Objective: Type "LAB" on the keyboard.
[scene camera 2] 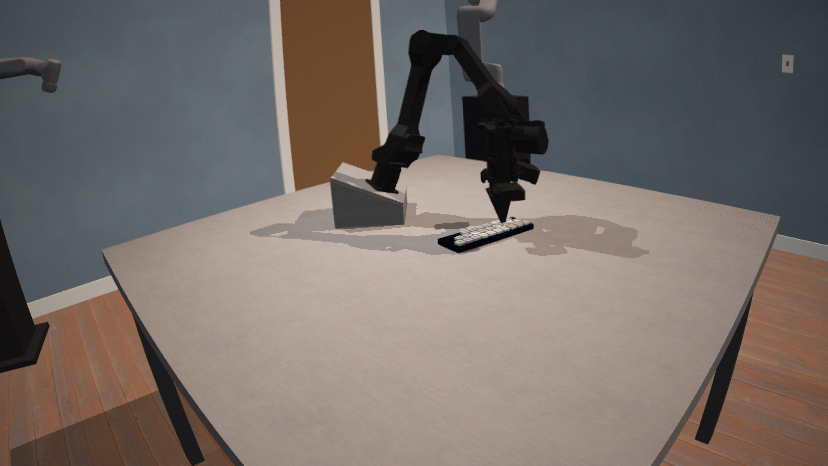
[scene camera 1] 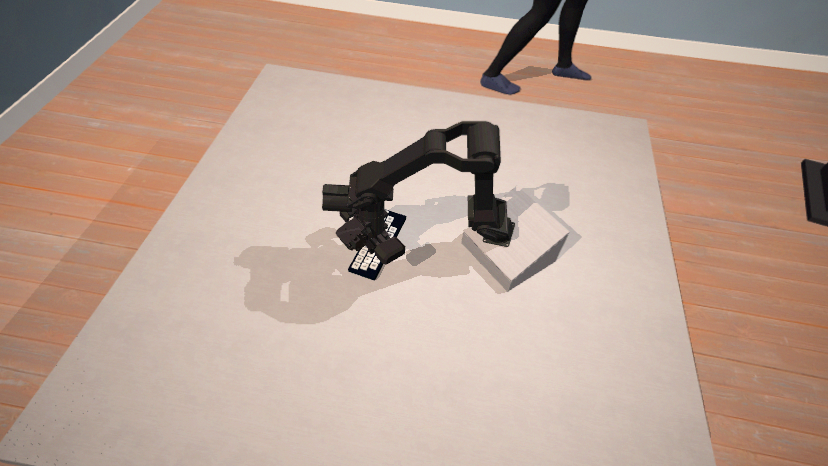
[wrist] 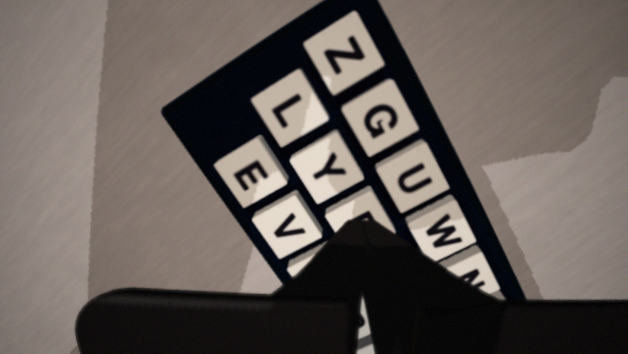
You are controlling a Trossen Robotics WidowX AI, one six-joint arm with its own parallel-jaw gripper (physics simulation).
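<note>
The dark blue keyboard with white letter keys lies flat on the table, partly covered by the arm in the first scene view. My gripper is shut and empty, pointing down with its tips at the B key, whose letter is mostly hidden. Whether the tips touch the key cannot be told. The L key shows up and to the left of the tips, past the Y key. The A key cannot be made out; my fingers cover the lower keys in the wrist view.
The arm stands on a grey wedge-shaped block beside the keyboard on the table. A person's legs show beyond the table in the first scene view. Other grey arms stand away from the table.
</note>
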